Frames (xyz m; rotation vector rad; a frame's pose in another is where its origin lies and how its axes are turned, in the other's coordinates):
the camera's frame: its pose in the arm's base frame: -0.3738 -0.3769 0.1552 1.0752 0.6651 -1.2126
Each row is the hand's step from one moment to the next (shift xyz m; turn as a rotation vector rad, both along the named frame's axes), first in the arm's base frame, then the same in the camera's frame.
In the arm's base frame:
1: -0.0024 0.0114 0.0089 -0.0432 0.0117 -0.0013
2: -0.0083 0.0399 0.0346 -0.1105 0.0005 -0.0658
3: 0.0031 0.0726 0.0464 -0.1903 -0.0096 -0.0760
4: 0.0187 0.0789 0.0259 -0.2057 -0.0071 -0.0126
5: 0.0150 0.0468 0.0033 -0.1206 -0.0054 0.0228
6: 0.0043 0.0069 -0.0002 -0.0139 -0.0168 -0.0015
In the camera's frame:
1: -0.0130 0.0002 -0.0067 -0.0150 -0.0418 -0.0057
2: -0.0487 0.0018 -0.0221 0.0281 -0.1249 -0.0117
3: -0.0692 0.0159 -0.0489 0.0200 -0.2041 0.0038
4: -0.0497 0.0247 -0.0645 -0.0405 -0.2003 0.0279
5: -0.0179 0.0148 -0.0434 -0.0497 -0.1085 0.0291
6: -0.0015 0.0040 -0.0069 0.0045 -0.0136 0.0166

